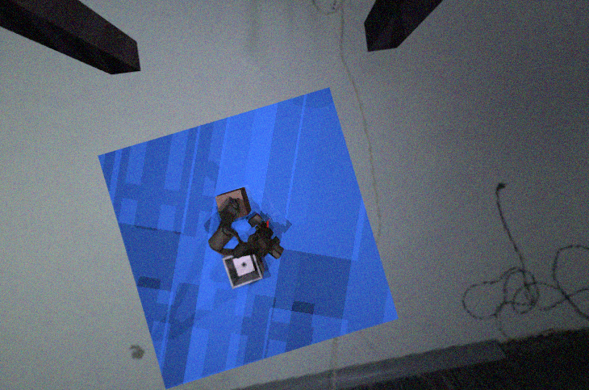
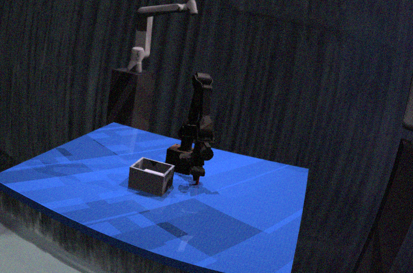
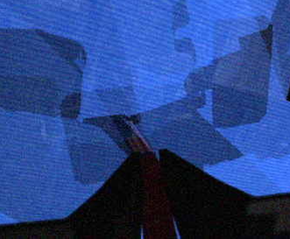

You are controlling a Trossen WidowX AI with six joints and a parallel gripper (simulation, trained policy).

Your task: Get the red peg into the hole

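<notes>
My gripper tip is 18 cm short of the grey box and 13 cm to the left of it. Round my gripper tip: red peg 1 cm behind, 2 cm to the left, 2 cm above.
</notes>
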